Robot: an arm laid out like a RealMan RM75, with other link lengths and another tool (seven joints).
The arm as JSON. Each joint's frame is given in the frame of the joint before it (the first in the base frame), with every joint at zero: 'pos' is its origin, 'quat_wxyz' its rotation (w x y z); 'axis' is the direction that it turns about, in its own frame. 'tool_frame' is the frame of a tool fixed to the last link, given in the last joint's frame.
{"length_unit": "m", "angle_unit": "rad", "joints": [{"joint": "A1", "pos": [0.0, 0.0, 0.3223], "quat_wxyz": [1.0, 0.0, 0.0, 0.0], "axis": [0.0, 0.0, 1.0]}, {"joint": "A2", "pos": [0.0, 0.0, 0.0], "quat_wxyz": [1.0, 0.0, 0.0, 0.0], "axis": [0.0, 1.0, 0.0]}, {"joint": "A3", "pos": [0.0, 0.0, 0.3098], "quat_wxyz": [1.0, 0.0, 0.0, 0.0], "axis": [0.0, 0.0, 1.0]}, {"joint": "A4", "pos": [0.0, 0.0, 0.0], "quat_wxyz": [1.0, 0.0, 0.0, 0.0], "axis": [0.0, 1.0, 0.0]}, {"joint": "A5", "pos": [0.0, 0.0, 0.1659], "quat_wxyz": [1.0, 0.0, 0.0, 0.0], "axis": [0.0, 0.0, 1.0]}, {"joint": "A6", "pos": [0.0, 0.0, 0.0], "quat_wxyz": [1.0, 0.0, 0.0, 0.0], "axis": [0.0, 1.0, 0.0]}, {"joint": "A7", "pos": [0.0, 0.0, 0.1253], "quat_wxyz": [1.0, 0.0, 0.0, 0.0], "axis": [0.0, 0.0, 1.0]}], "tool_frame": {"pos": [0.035, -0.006, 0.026], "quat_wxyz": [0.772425, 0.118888, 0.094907, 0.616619]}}
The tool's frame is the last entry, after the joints.
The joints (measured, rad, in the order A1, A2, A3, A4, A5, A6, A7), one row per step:
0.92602 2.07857 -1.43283 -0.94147 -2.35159 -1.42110 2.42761
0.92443 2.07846 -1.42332 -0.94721 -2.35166 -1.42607 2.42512
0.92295 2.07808 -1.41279 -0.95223 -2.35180 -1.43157 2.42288
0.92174 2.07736 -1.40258 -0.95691 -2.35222 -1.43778 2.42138
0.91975 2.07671 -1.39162 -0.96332 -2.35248 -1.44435 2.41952
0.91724 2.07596 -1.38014 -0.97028 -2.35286 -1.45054 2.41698
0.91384 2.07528 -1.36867 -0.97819 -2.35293 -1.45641 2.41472
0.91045 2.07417 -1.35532 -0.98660 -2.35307 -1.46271 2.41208
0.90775 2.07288 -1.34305 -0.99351 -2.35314 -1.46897 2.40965
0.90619 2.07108 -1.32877 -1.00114 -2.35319 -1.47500 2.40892
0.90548 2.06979 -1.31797 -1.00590 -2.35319 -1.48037 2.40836
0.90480 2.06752 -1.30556 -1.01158 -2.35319 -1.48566 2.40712
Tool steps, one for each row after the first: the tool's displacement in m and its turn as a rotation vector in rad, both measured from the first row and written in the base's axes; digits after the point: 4 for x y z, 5 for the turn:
-0.0006 0.0003 0.0011 0.00227 0.00639 -0.00022
-0.0010 0.0007 0.0024 0.00467 0.01285 -0.00180
-0.0013 0.0010 0.0038 0.00672 0.01830 -0.00408
-0.0017 0.0013 0.0054 0.00942 0.02478 -0.00576
-0.0019 0.0018 0.0071 0.01298 0.03164 -0.00692
-0.0020 0.0021 0.0088 0.01725 0.03912 -0.00835
-0.0022 0.0027 0.0109 0.02274 0.04746 -0.00993
-0.0022 0.0032 0.0129 0.02727 0.05459 -0.01176
-0.0028 0.0043 0.0154 0.03431 0.06312 -0.01431
-0.0031 0.0049 0.0172 0.03841 0.06912 -0.01682
-0.0035 0.0060 0.0195 0.04453 0.07579 -0.01851

